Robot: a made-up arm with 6 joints.
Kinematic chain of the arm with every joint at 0, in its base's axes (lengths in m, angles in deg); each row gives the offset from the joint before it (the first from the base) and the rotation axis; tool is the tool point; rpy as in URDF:
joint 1: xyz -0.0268 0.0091 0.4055 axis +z
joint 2: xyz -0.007 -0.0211 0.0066 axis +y
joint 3: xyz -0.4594 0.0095 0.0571 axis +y
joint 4: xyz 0.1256 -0.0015 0.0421 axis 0.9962 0 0.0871
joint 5: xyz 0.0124 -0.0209 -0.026 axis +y
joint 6: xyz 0.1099 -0.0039 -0.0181 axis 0.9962 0 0.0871
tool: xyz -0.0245 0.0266 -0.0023 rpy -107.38 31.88 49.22
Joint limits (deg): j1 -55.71..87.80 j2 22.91..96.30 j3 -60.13..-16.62 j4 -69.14..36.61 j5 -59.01..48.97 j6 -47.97..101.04
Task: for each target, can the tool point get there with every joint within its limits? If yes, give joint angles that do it. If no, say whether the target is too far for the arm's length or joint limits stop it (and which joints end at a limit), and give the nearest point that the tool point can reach.
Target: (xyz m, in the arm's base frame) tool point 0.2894 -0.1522 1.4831
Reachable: no: too far | nearest point 0.1171 -0.0643 0.9109 | short by 0.604 m
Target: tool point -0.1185 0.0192 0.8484
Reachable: yes | joints -16.49 43.08 -52.55 -38.76 -34.89 -11.95
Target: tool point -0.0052 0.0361 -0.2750
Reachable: no: joint limits stop it (at a limit: joint 1, joint 2, joint 3, joint 6) | nearest point -0.1697 0.2058 0.5521 | short by 0.860 m
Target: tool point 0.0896 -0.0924 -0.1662
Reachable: no: joint limits stop it (at a limit: joint 1, joint 2, joint 3, joint 6) | nearest point -0.0079 -0.2410 0.5514 | short by 0.739 m
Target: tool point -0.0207 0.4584 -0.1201
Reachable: no: joint limits stop it (at a limit: joint 1, joint 2, joint 3, joint 5, joint 6) | nearest point -0.1473 0.2321 0.5563 | short by 0.724 m
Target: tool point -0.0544 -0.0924 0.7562
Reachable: yes | joints -1.95 60.13 -38.50 -53.99 38.98 -25.23
